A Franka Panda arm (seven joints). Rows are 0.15 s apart.
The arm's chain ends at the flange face. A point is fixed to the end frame.
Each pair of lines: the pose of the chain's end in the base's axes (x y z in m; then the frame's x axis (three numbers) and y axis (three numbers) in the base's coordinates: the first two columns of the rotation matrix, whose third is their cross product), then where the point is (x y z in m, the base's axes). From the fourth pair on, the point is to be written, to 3 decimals.
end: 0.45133 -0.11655 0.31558 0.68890 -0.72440 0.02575 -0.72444 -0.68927 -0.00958
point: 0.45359 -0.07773 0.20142
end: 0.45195 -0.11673 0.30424 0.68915 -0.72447 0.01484 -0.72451 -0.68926 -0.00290
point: 0.45280 -0.07754 0.19019
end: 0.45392 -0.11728 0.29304 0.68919 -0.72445 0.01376 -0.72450 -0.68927 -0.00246
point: 0.45465 -0.07803 0.17901
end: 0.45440 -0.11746 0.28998 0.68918 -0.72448 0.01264 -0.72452 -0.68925 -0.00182
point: 0.455 -0.078 0.176
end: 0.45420 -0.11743 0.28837 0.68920 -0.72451 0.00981 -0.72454 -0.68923 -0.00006
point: 0.454 -0.078 0.174
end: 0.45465 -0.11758 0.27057 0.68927 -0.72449 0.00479 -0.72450 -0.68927 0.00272
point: 0.454 -0.078 0.157
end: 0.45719 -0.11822 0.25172 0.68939 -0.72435 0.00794 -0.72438 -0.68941 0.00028
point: 0.457 -0.079 0.138
